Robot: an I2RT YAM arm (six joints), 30 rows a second.
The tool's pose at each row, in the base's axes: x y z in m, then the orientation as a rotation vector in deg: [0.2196, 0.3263, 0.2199, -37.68, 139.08, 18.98]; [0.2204, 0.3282, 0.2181, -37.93, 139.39, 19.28]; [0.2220, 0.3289, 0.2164, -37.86, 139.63, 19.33]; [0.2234, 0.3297, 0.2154, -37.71, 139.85, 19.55]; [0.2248, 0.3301, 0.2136, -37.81, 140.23, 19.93]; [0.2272, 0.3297, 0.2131, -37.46, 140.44, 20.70]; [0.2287, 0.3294, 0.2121, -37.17, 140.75, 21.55]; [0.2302, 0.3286, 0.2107, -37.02, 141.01, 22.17]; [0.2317, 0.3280, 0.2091, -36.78, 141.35, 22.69]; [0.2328, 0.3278, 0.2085, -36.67, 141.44, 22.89]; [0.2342, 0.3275, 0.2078, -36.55, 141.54, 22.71]
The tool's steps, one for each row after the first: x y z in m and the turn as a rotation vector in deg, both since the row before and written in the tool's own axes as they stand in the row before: [-0.0002, 0.0010, 0.0025, -0.31, 0.33, -0.01]; [-0.0004, -0.0004, 0.0024, -0.04, 0.20, 0.13]; [-0.0007, -0.0001, 0.0018, -0.14, 0.14, 0.21]; [-0.0001, -0.0006, 0.0022, -0.33, 0.35, 0.13]; [-0.0013, -0.0017, 0.0014, -0.48, 0.03, 0.47]; [-0.0004, -0.0011, 0.0014, -0.56, 0.14, 0.47]; [0.0000, -0.0016, 0.0015, -0.43, 0.16, 0.32]; [0.0001, -0.0015, 0.0017, -0.34, 0.21, 0.37]; [-0.0004, -0.0008, 0.0009, -0.12, 0.04, 0.14]; [-0.0005, -0.0011, 0.0011, 0.15, 0.07, 0.07]
